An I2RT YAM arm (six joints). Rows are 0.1 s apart.
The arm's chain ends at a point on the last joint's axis. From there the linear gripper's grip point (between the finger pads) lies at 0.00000 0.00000 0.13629 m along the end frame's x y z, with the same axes.
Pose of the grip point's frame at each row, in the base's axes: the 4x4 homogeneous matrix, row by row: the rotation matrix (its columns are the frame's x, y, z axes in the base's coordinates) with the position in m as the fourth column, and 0 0 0 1 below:
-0.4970, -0.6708, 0.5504, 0.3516; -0.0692, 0.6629, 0.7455, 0.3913; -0.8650, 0.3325, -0.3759, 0.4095; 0, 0, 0, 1
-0.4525, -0.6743, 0.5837, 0.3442; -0.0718, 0.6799, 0.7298, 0.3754; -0.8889, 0.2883, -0.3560, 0.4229; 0, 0, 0, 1
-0.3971, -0.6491, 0.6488, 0.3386; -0.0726, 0.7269, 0.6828, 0.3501; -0.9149, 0.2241, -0.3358, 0.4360; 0, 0, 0, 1
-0.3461, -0.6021, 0.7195, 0.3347; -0.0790, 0.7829, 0.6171, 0.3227; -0.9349, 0.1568, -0.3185, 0.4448; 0, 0, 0, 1
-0.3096, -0.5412, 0.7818, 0.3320; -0.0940, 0.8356, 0.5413, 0.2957; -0.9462, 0.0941, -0.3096, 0.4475; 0, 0, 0, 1
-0.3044, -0.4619, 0.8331, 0.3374; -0.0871, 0.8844, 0.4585, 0.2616; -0.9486, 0.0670, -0.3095, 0.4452; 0, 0, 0, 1
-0.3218, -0.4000, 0.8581, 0.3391; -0.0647, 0.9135, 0.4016, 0.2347; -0.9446, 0.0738, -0.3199, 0.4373; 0, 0, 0, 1
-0.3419, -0.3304, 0.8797, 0.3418; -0.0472, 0.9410, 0.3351, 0.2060; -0.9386, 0.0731, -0.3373, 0.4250; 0, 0, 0, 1
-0.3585, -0.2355, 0.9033, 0.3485; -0.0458, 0.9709, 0.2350, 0.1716; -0.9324, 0.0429, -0.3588, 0.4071; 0, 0, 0, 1
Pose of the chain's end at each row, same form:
-0.4970, -0.6708, 0.5504, 0.2766; -0.0692, 0.6629, 0.7455, 0.2897; -0.8650, 0.3325, -0.3759, 0.4607; 0, 0, 0, 1
-0.4525, -0.6743, 0.5837, 0.2646; -0.0718, 0.6799, 0.7298, 0.2759; -0.8889, 0.2883, -0.3560, 0.4714; 0, 0, 0, 1
-0.3971, -0.6491, 0.6488, 0.2502; -0.0726, 0.7269, 0.6828, 0.2570; -0.9149, 0.2241, -0.3358, 0.4818; 0, 0, 0, 1
-0.3461, -0.6021, 0.7195, 0.2366; -0.0790, 0.7829, 0.6171, 0.2386; -0.9349, 0.1568, -0.3185, 0.4882; 0, 0, 0, 1
-0.3096, -0.5412, 0.7818, 0.2254; -0.0940, 0.8356, 0.5413, 0.2219; -0.9462, 0.0941, -0.3096, 0.4897; 0, 0, 0, 1
-0.3044, -0.4619, 0.8331, 0.2239; -0.0871, 0.8844, 0.4585, 0.1991; -0.9486, 0.0670, -0.3095, 0.4874; 0, 0, 0, 1
-0.3218, -0.4000, 0.8581, 0.2221; -0.0647, 0.9135, 0.4016, 0.1800; -0.9446, 0.0738, -0.3199, 0.4809; 0, 0, 0, 1
-0.3419, -0.3304, 0.8797, 0.2219; -0.0472, 0.9410, 0.3351, 0.1603; -0.9386, 0.0731, -0.3373, 0.4710; 0, 0, 0, 1
-0.3585, -0.2355, 0.9033, 0.2254; -0.0458, 0.9709, 0.2350, 0.1396; -0.9324, 0.0429, -0.3588, 0.4560; 0, 0, 0, 1

